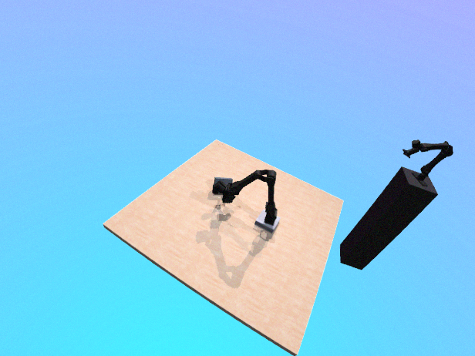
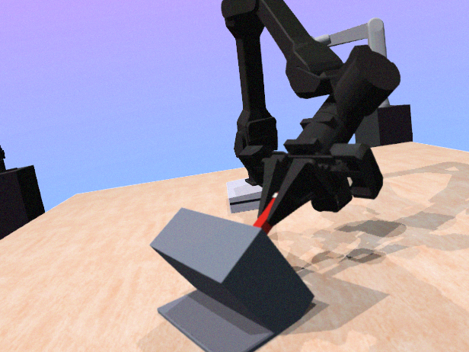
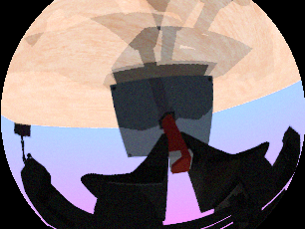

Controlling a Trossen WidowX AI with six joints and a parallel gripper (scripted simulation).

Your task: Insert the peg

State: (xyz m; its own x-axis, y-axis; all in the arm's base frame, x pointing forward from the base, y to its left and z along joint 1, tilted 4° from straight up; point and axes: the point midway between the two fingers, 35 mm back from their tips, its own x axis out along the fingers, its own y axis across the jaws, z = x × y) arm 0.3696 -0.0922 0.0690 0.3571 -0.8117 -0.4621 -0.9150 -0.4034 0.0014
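Now: the grey sloped panel 20 mm ahead of my gripper tip, 50 mm to the right of it and 30 mm below it. The rest, counted from my gripper tip: red peg 10 mm behind, 10 mm to the left, 10 mm above.
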